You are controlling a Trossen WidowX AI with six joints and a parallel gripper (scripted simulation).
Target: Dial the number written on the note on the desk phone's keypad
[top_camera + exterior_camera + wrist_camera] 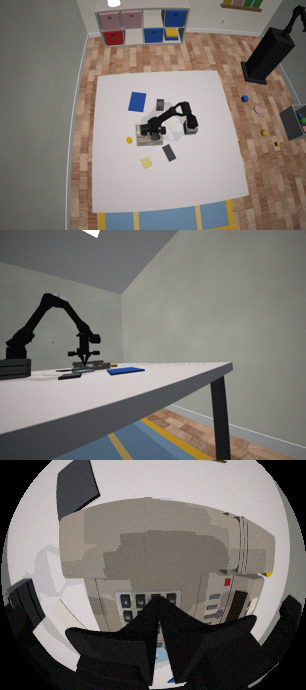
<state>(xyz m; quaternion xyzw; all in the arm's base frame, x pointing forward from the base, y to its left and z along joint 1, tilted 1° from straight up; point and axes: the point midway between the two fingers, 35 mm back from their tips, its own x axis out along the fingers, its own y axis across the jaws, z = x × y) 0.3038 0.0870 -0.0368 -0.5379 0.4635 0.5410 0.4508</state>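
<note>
My hand is 40 mm short of the beige desk phone, 10 mm to the right of it and 40 mm above it. The rest, counted from my hand: dark grey card: 140 mm behind, 140 mm to the left, 60 mm below; handset: 20 mm ahead, 60 mm to the left, 20 mm below; cream note: 140 mm behind, 100 mm to the right, 60 mm below.
</note>
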